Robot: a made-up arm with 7 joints.
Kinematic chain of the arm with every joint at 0, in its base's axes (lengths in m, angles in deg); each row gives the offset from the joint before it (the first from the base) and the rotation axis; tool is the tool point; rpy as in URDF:
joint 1: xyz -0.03 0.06 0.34 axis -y
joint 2: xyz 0.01 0.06 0 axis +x
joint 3: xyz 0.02 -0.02 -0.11 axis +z
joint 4: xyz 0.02 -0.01 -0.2 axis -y
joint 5: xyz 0 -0.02 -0.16 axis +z
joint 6: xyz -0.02 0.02 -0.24 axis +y
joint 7: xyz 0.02 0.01 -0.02 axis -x
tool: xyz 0 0.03 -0.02 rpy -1.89 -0.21 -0.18
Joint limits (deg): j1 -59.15..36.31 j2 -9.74..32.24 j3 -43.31..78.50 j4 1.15..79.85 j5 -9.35..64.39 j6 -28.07..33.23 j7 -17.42..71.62
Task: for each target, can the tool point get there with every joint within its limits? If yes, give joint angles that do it. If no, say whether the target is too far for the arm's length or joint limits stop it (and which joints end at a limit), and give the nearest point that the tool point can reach.
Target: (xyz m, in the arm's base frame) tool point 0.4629 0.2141 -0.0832
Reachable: yes | joints 2.58 20.42 -6.79 70.97 13.41 -16.19 51.31
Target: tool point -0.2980 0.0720 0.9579
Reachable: no: joint limits stop it (at a limit: joint 1, joint 2, joint 4, joint 5, joint 6) | nearest point 0.1702 0.6535 0.3792 | short by 0.945 m
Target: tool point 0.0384 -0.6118 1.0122
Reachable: no: too far | nearest point 0.4319 -0.2785 0.3098 | short by 0.871 m
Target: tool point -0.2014 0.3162 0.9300
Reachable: no: joint limits stop it (at a limit: joint 1, joint 2, joint 4, joint 5, joint 6) | nearest point 0.1712 0.6562 0.3822 | short by 0.745 m
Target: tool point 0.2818 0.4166 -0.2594
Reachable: yes | joints 10.36 6.30 55.49 39.20 21.42 4.17 51.80
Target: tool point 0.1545 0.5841 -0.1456
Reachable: yes | joints -4.34 16.74 59.29 59.00 32.36 27.54 12.05
